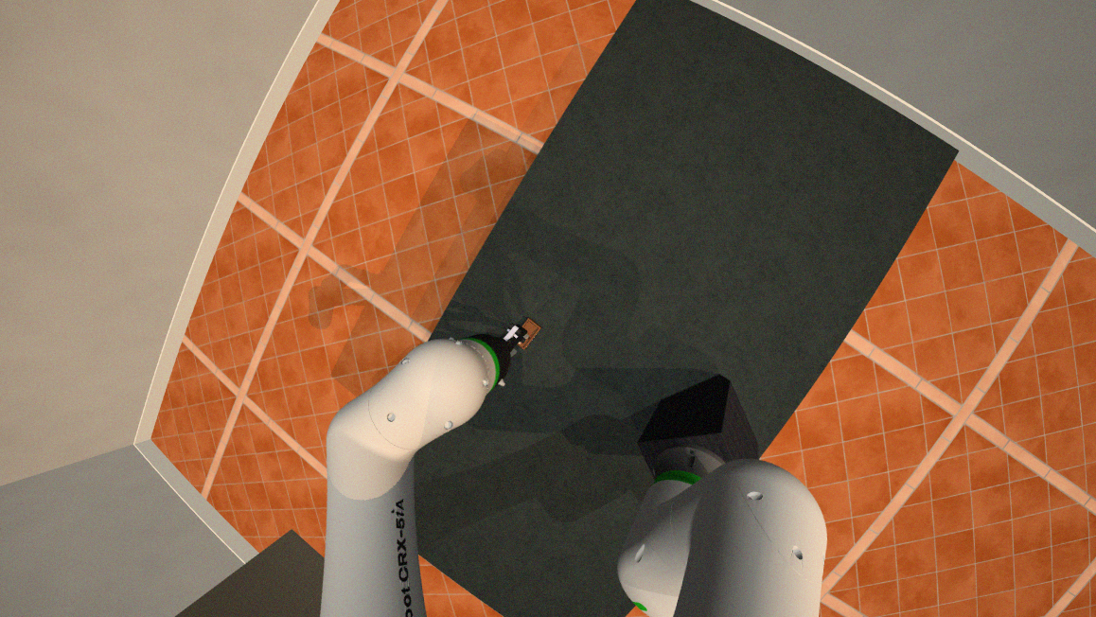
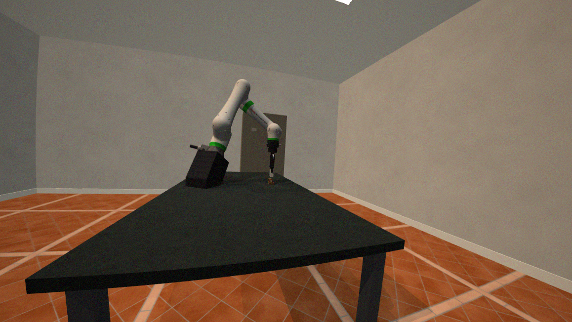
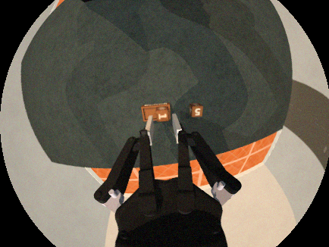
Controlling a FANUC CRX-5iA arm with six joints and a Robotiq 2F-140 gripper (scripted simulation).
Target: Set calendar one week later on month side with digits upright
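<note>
Right now the brown tray is 9 cm below my hand and 2 cm to the right of it. The rest, counted from my hand: brown cube 9 cm to the left, 8 cm below, 1 cm behind.
</note>
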